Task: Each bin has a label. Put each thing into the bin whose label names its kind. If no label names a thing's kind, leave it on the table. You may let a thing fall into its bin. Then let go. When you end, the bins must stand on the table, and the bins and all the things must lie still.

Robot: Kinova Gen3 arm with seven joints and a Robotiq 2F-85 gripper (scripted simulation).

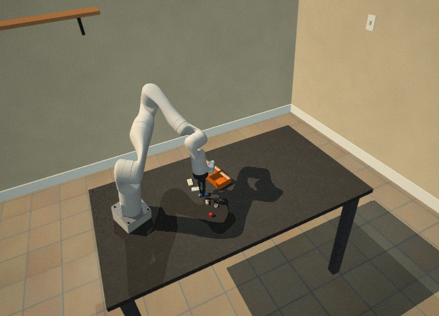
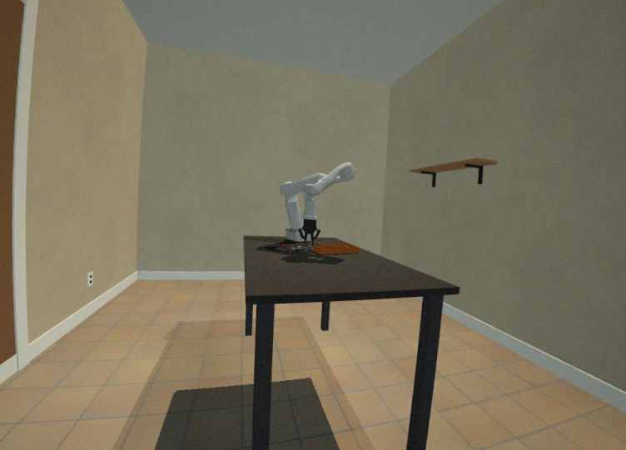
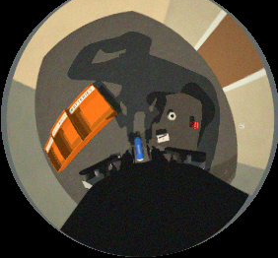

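Now: hand 30 mm above the blue cylinder. From my hand the other things lie so: grey nut (90 mm to the right, 30 mm below, 30 mm ahead); then red die (140 mm to the right, 30 mm below, 10 mm behind).
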